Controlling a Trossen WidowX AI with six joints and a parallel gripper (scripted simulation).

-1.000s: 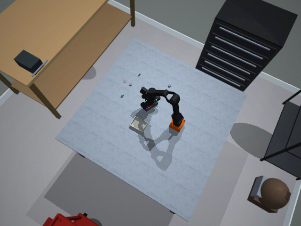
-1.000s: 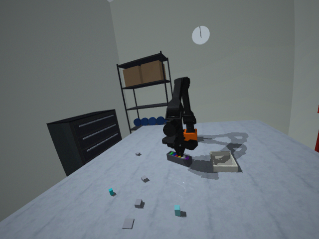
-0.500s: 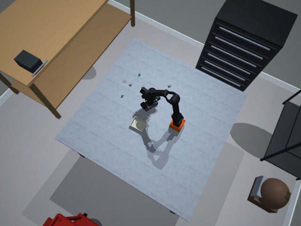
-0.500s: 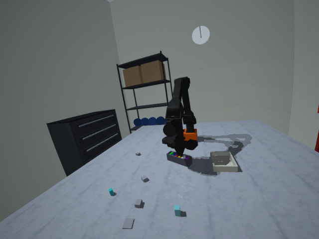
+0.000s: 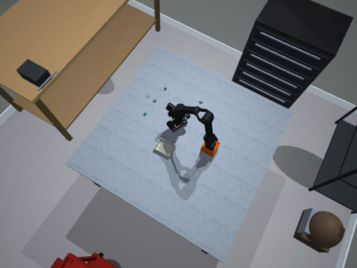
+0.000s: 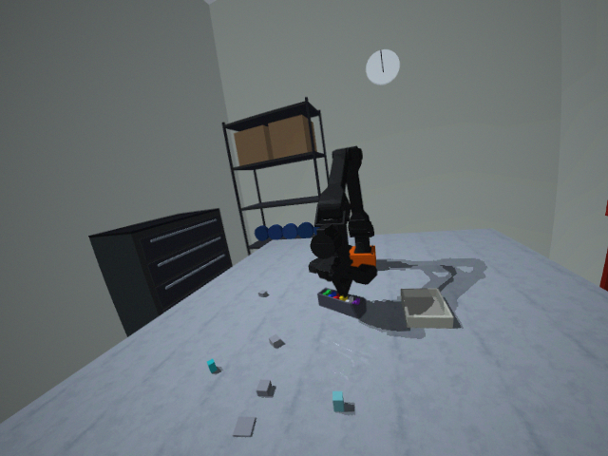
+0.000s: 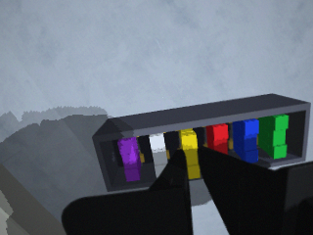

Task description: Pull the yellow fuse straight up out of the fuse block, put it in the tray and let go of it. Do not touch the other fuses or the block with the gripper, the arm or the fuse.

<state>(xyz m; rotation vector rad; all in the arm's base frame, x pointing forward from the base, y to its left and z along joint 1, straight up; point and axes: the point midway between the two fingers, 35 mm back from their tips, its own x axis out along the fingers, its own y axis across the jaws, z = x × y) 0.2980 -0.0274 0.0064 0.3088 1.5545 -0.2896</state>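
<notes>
Now: the cream tray 210 mm to the left of my gripper tip, 40 mm below it and 10 mm behind it. Round my gripper tip: yellow fuse: 10 mm below.
</notes>
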